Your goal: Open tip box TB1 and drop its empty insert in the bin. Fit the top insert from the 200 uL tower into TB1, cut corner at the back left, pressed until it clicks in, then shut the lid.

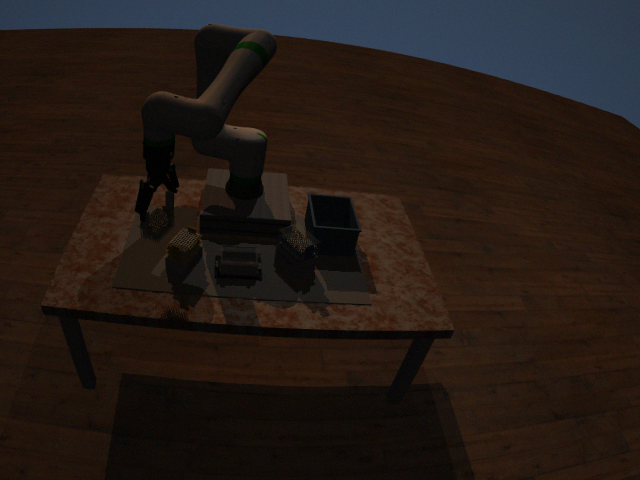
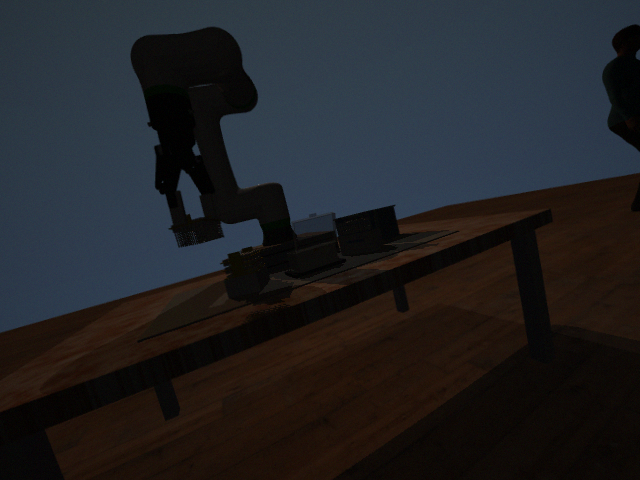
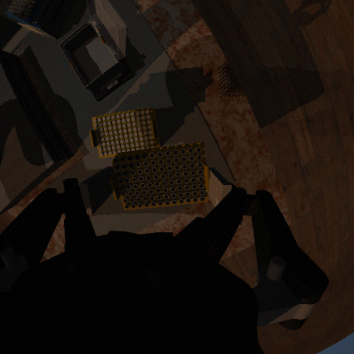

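My gripper (image 1: pixel 156 209) (image 2: pixel 193 212) (image 3: pixel 159 178) is shut on a yellow insert (image 1: pixel 158 219) (image 2: pixel 199 231) (image 3: pixel 160 175), gripping its two ends. The insert hangs level in the air, behind and above the yellow 200 uL tower (image 1: pixel 184 246) (image 2: pixel 247 281) (image 3: pixel 125 134), apart from it. The tower has another yellow insert on top. Tip box TB1 (image 1: pixel 238 267) (image 2: pixel 314 257) (image 3: pixel 111 82) stands open; its lid (image 2: pixel 315 225) (image 3: pixel 109 27) is upright, and no insert shows inside. The bin (image 1: pixel 333 238) (image 2: pixel 386 220) is at the right; its inside is too dark to read. The cut corner cannot be made out.
A blue tower (image 1: pixel 298 245) (image 3: pixel 34 14) stands between TB1 and the bin. The towers and TB1 stand on a grey mat (image 1: pixel 133 268) on the table (image 1: pixel 400 258). The arm's base block (image 1: pixel 268 198) is behind them. A person (image 2: pixel 622 87) is at the far right.
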